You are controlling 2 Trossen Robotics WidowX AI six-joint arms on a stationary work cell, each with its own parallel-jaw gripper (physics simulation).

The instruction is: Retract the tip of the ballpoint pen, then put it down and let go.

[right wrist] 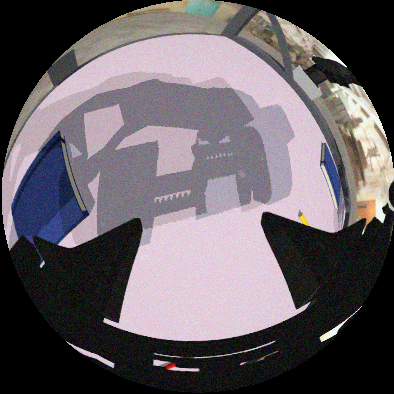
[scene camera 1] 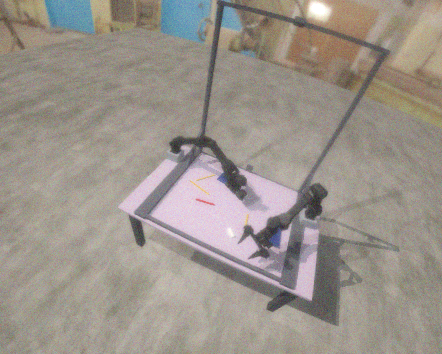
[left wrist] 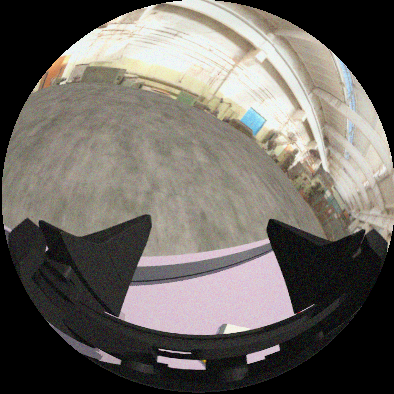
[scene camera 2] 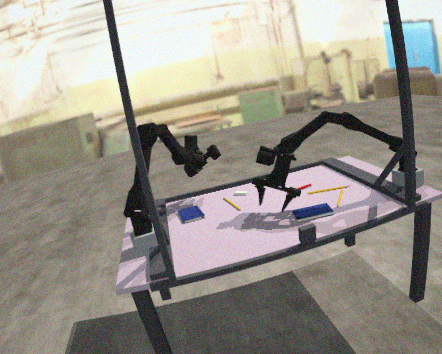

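Where they show: left gripper, fingertip midpoint: (scene camera 1: 242, 251) (left wrist: 211, 223) (scene camera 2: 209, 162); right gripper, fingertip midpoint: (right wrist: 202, 222) (scene camera 2: 270, 208); left arm's base at its link origin: (right wrist: 309, 77) (scene camera 1: 309, 215) (scene camera 2: 142, 231); right arm's base at its link origin: (scene camera 1: 175, 150).
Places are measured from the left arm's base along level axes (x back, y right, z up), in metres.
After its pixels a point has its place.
A slim red pen (scene camera 1: 205, 202) {z -0.062, x -0.687, y -0.098 m} (scene camera 2: 304, 187) {z -0.064, x -0.715, y -0.088 m} lies on the table; part of it shows at the bottom of the right wrist view (right wrist: 170, 366) {z -0.059, x -0.716, y -0.091 m}. Its tip is too small to make out. My left gripper (scene camera 1: 246, 249) {z 0.073, x -0.410, y -0.428 m} (scene camera 2: 202, 161) {z 0.073, x -0.410, y -0.428 m} (left wrist: 211, 223) {z 0.073, x -0.410, y -0.428 m} is open and empty, raised above the table, well away from the pen. My right gripper (scene camera 1: 243, 197) {z -0.056, x -0.486, y 0.028 m} (scene camera 2: 272, 206) {z -0.056, x -0.486, y 0.028 m} (right wrist: 202, 222) {z -0.056, x -0.486, y 0.028 m} is open and empty above the table, near the larger blue notebook and apart from the pen.
Yellow pencils (scene camera 1: 247, 220) {z -0.063, x -0.402, y -0.139 m} (scene camera 2: 231, 204) {z -0.065, x -0.397, y -0.161 m} (right wrist: 303, 218) {z -0.063, x -0.402, y -0.094 m} lie on the table, two of them beyond the pen. A white eraser (scene camera 1: 230, 232) {z -0.058, x -0.482, y -0.261 m} (scene camera 2: 240, 193) {z -0.061, x -0.474, y -0.253 m} (left wrist: 234, 328) {z -0.058, x -0.477, y -0.269 m} and two blue notebooks (scene camera 2: 191, 214) {z -0.057, x -0.218, y -0.171 m} (scene camera 2: 313, 212) {z -0.058, x -0.584, y 0.179 m} lie there too. Tall frame posts (scene camera 1: 212, 75) {z 0.566, x -0.870, y 0.389 m} stand at the table's edge.
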